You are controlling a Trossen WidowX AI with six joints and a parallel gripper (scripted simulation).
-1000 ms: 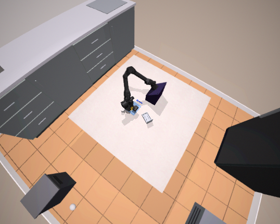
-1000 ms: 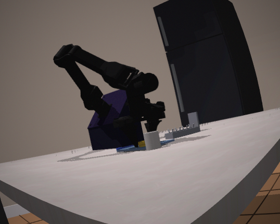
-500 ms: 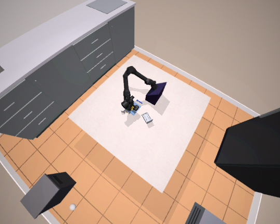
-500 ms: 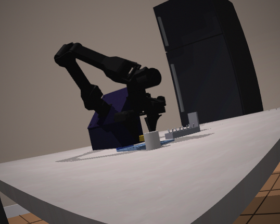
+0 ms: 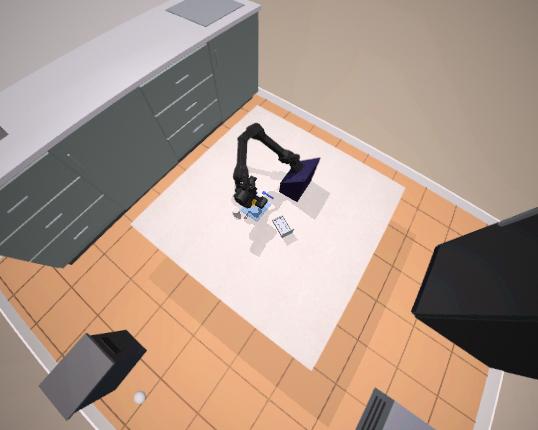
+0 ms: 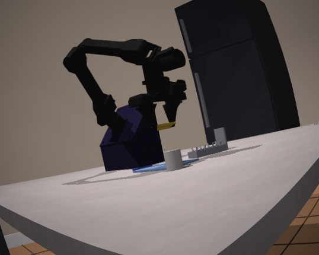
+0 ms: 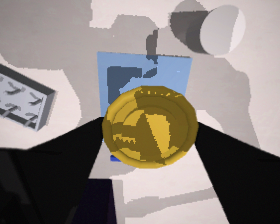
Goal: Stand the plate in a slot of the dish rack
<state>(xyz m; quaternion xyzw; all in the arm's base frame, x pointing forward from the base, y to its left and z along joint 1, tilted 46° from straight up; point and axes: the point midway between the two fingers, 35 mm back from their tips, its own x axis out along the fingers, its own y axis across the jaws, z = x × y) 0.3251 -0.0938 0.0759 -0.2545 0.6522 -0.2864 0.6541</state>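
Now: gripper tip 210 mm to the right of the grey dish rack, 90 mm above it and 10 mm past it. The rest, counted from my gripper tip: yellow plate 10 mm above; blue spoon 140 mm behind, 110 mm below, 10 mm to the left; pale cup 90 mm below, 70 mm to the right, 70 mm ahead.
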